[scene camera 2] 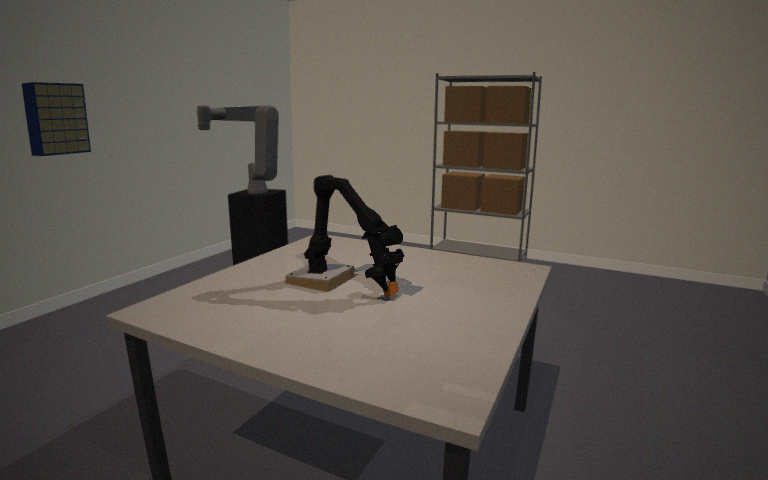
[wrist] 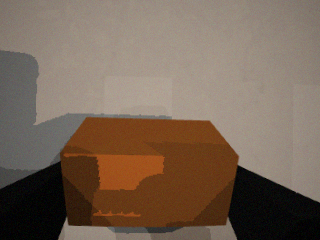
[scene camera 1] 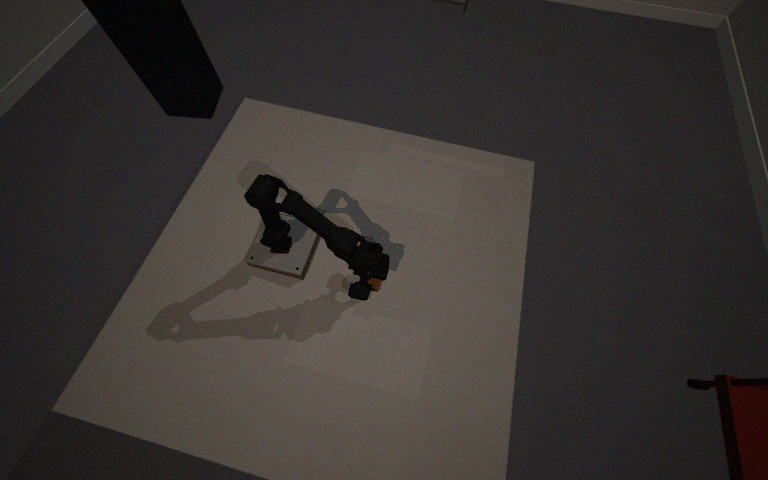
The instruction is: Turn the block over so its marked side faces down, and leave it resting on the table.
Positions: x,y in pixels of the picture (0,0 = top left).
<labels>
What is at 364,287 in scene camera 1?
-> The gripper.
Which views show the gripper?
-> Scene camera 2, the wrist view and scene camera 1: all of them.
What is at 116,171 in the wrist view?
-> An orange block.
</labels>
